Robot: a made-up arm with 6 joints. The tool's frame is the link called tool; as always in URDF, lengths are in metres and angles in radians. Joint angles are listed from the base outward. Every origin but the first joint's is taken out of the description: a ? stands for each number. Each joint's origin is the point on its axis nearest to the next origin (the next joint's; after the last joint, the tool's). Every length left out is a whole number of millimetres.
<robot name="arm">
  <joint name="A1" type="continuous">
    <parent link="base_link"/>
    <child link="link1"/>
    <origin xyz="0 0 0.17" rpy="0 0 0"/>
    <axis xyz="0 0 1"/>
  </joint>
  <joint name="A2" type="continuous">
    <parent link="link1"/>
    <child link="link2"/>
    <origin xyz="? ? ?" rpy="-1.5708 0 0"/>
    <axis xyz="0 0 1"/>
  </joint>
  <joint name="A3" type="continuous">
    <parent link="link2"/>
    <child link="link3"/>
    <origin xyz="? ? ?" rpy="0 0 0"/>
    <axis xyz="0 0 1"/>
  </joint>
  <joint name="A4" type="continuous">
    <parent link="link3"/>
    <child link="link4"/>
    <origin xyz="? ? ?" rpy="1.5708 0 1.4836"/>
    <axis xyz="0 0 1"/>
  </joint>
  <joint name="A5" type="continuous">
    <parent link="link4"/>
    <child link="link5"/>
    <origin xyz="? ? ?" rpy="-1.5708 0 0"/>
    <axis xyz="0 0 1"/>
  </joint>
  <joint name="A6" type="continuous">
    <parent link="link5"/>
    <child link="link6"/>
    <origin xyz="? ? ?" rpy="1.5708 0 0"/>
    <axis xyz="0 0 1"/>
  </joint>
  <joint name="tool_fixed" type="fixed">
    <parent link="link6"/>
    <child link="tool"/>
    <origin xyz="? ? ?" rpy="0 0 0"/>
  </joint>
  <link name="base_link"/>
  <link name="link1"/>
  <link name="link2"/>
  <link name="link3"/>
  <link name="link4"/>
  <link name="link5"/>
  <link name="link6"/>
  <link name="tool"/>
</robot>
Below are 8 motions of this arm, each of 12 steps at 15 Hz.
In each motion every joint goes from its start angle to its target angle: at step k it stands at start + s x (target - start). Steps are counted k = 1, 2, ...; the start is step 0. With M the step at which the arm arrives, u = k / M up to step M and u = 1 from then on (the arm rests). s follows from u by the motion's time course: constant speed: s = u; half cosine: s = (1 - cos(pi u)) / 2; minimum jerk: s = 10 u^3 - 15 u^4 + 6 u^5.
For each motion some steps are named. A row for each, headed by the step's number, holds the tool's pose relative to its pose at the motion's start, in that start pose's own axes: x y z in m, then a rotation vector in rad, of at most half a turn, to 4 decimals.
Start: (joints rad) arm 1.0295 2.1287 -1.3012 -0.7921 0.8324 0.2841
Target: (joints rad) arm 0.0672 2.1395 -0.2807 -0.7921 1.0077 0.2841
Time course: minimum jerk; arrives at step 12
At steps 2, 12:
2: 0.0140 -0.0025 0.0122 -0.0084 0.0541 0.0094
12: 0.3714 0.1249 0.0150 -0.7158 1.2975 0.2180

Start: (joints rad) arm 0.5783 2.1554 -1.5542 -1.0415 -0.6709 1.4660
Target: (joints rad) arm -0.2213 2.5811 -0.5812 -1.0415 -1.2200 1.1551
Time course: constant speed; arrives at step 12
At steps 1, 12:
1: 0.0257 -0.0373 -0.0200 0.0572 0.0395 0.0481
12: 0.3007 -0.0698 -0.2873 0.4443 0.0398 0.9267

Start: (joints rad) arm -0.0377 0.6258 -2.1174 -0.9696 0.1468 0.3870
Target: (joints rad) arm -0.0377 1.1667 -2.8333 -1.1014 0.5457 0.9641
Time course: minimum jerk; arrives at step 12
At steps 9, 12:
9: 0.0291 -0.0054 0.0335 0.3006 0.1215 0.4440
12: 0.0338 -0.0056 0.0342 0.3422 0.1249 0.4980

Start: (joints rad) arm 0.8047 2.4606 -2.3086 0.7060 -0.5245 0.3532
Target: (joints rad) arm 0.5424 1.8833 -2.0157 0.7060 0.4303 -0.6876
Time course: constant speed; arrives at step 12
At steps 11, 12:
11: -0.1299 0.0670 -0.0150 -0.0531 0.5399 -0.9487
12: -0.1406 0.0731 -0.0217 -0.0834 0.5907 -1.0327

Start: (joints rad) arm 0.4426 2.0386 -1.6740 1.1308 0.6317 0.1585
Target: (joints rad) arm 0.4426 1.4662 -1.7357 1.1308 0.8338 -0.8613
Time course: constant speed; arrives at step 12
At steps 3, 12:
3: 0.0086 0.0559 -0.0393 -0.1145 -0.0136 -0.3422
12: 0.0708 0.1816 -0.1882 -0.4037 -0.2326 -1.3853

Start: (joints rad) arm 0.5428 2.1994 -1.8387 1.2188 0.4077 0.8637
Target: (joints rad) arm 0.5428 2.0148 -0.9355 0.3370 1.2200 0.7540
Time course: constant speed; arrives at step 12
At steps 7, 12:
7: -0.0568 -0.1698 -0.0443 0.9190 0.0337 -0.2594
12: -0.0834 -0.2651 -0.1361 1.6345 0.1284 -0.2973

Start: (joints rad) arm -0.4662 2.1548 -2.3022 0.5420 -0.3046 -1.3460
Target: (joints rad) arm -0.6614 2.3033 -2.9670 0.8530 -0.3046 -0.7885
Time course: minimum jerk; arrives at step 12
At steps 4, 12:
4: -0.0099 -0.0385 0.0073 0.1055 -0.0398 0.1757
12: -0.0535 -0.1766 -0.0116 0.3931 -0.3635 0.8040

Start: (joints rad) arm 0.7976 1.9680 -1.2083 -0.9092 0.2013 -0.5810
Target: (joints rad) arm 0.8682 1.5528 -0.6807 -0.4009 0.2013 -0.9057
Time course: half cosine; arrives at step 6
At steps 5, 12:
5: -0.0099 0.0742 -0.0580 -0.1737 -0.0871 0.0984
12: -0.0102 0.0803 -0.0619 -0.1856 -0.0931 0.1055

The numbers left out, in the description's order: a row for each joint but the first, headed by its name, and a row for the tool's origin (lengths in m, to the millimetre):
A2: 0 0 0
A3: -0.17 -0.023 0
A4: 0.293 -0.052 0
A5: 0 0 0
A6: 0 -0.079 0
tool: 0 0 0

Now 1 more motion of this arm.
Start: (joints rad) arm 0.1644 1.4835 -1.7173 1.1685 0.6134 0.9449
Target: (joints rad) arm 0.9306 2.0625 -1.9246 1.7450 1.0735 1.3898
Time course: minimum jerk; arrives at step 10
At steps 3, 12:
3: 0.0252 -0.0364 0.0347 0.1362 0.1714 0.1847
12: 0.2189 -0.2537 0.0895 1.0631 0.8086 1.0344

